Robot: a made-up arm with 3 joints. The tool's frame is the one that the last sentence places.
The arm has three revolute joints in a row. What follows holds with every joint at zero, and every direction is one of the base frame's.
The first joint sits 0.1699 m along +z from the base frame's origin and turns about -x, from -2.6 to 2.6 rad.
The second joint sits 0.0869 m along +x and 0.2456 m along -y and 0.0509 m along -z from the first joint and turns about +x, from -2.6 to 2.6 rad.
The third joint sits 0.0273 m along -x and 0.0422 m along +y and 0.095 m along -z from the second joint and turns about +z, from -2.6 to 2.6 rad.
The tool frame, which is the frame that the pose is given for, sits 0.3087 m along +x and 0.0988 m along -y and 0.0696 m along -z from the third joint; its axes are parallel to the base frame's.
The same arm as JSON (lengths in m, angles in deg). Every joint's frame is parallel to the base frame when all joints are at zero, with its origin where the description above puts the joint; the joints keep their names.
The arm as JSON. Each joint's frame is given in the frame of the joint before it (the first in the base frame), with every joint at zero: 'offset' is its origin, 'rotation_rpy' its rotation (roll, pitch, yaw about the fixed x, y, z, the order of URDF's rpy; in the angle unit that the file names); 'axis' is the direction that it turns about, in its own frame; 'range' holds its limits. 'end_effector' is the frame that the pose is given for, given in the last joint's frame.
{"length_unit": "m", "angle_unit": "deg", "chain": [{"id": "joint 1", "offset": [0.0, 0.0, 0.1699], "rotation_rpy": [0.0, 0.0, 0.0], "axis": [-1.0, 0.0, 0.0], "range": [-148.97, 148.97]}, {"id": "joint 2", "offset": [0.0869, -0.2456, -0.0509], "rotation_rpy": [0.0, 0.0, 0.0], "axis": [1.0, 0.0, 0.0], "range": [-148.97, 148.97]}, {"id": "joint 3", "offset": [-0.0273, 0.0422, -0.095], "rotation_rpy": [0.0, 0.0, 0.0], "axis": [0.0, 0.0, 1.0], "range": [-148.97, 148.97]}], "end_effector": {"offset": [0.3087, -0.0988, -0.0696], "rotation_rpy": [0.0, 0.0, 0.0]}}
